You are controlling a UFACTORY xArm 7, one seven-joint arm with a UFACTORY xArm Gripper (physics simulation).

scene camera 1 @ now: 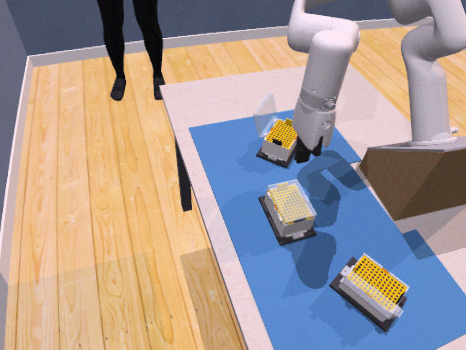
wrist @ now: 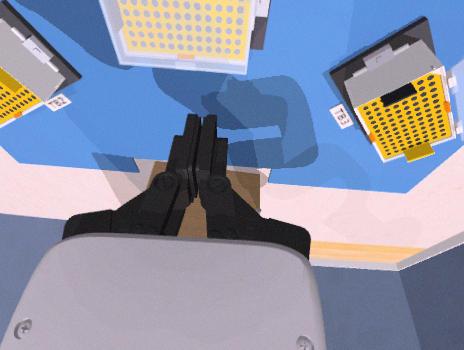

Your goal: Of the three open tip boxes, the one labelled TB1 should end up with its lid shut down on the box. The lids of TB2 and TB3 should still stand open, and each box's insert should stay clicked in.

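Places are measured from the arm's base along level axes (x ahead, y left, z up), in centimetres.
Pixels of known places: gripper, fingertip midpoint: [scene camera 1: 301, 160] [wrist: 204, 132]; arm's base, link origin: [scene camera 1: 431, 143].
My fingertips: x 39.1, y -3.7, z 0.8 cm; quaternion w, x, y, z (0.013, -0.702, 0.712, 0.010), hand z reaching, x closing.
Note:
Ahead of a thing's pixels: the offset from my fingertips to its top centre. "spot": to the spot under its first point. Level surfaces: height alone.
The middle box, TB1 by elimination as its label is not visible, has a grey body {dx +0.9, dy +3.5, dz -10.2 cm} [scene camera 1: 298, 229]. Its clear lid {spot: dx +2.3, dy +4.4, dz -10.2 cm} [scene camera 1: 292, 202] [wrist: 185, 30] lies over the yellow insert; whether it is fully seated cannot be told. TB3 {dx -8.8, dy -21.0, dz -11.3 cm} [scene camera 1: 275, 150] [wrist: 390, 77] stands at the far end, its clear lid [scene camera 1: 265, 116] upright. TB2 [scene camera 1: 380, 307] [wrist: 35, 65] stands at the near end; its clear lid [scene camera 1: 367, 291] appears to stand open along one side. The inserts of TB2 and TB3 sit in their boxes. My gripper [scene camera 1: 308, 154] [wrist: 204, 132] is shut and empty, above the mat between TB1 and TB3, apart from TB1.
The boxes stand on dark bases on a blue mat {dz -17.9 cm} [scene camera 1: 230, 170] [wrist: 300, 55] on a pale table {dz -18.2 cm} [scene camera 1: 215, 107]. A brown block [scene camera 1: 425, 177] under the arm's base stands at the right edge. A person's legs [scene camera 1: 150, 37] show beyond the table.

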